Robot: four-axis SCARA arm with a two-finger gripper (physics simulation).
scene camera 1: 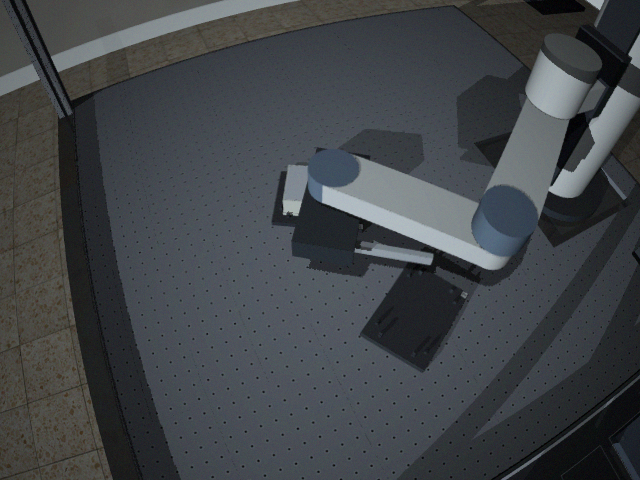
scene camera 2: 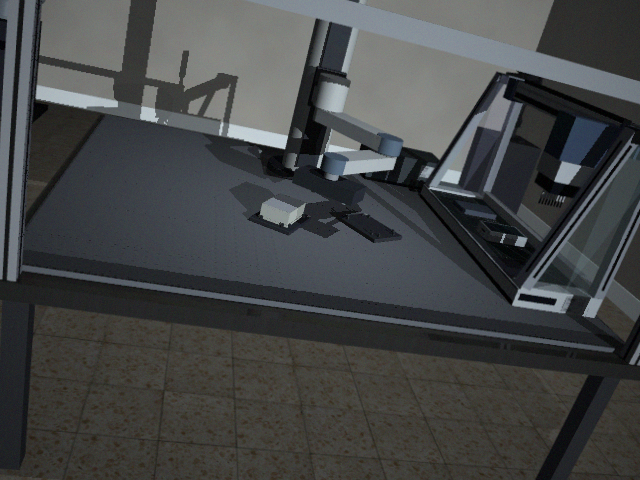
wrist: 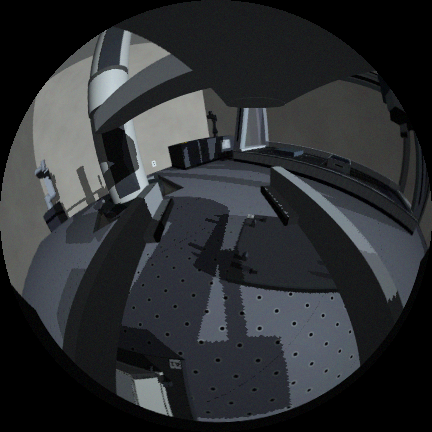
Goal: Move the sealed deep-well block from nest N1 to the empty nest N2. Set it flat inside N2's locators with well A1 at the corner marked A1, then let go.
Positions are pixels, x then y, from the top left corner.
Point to a dark nest plate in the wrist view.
270,255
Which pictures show the gripper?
Scene camera 1, scene camera 2 and the wrist view: all of them.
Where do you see a dark nest plate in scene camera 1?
At 412,320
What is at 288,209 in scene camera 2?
A pale grey block.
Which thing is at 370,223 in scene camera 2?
A dark nest plate.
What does the gripper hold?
Nothing.
